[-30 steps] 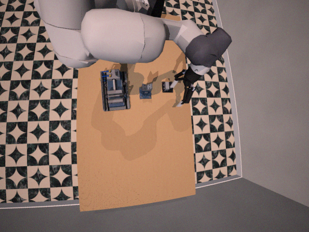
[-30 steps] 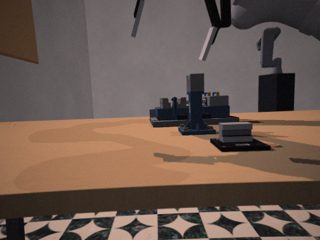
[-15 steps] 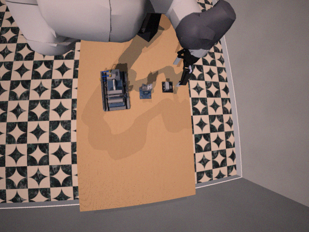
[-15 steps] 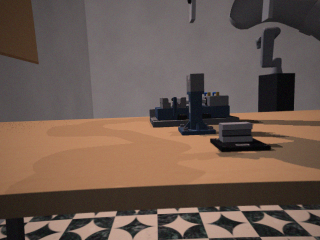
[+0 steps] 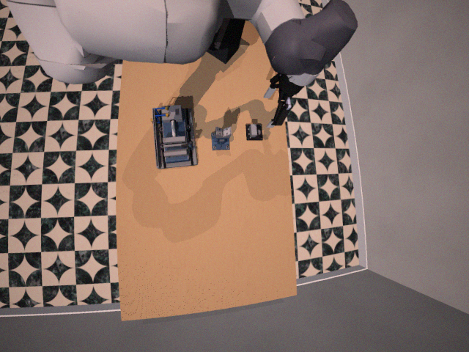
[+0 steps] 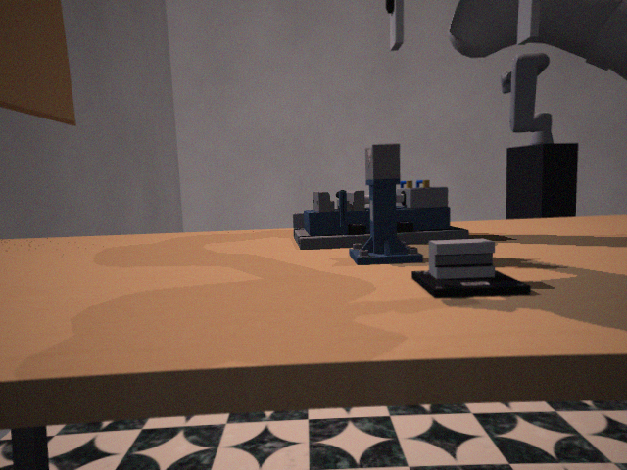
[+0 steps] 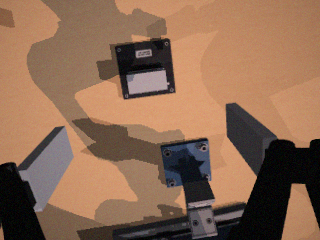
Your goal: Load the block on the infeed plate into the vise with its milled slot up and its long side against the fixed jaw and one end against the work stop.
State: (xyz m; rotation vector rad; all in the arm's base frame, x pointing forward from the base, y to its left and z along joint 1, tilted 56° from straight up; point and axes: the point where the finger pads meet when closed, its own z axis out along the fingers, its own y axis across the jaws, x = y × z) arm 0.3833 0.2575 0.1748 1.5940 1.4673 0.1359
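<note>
The part lies 1 cm to the left of my hand and 23 cm below it. Also, from my hand: work stop 3 cm behind, 36 cm to the right, 17 cm below; infeed plate 1 cm to the left, 26 cm below; air cylinder rod 13 cm behind, 38 cm to the right, 18 cm below.
</note>
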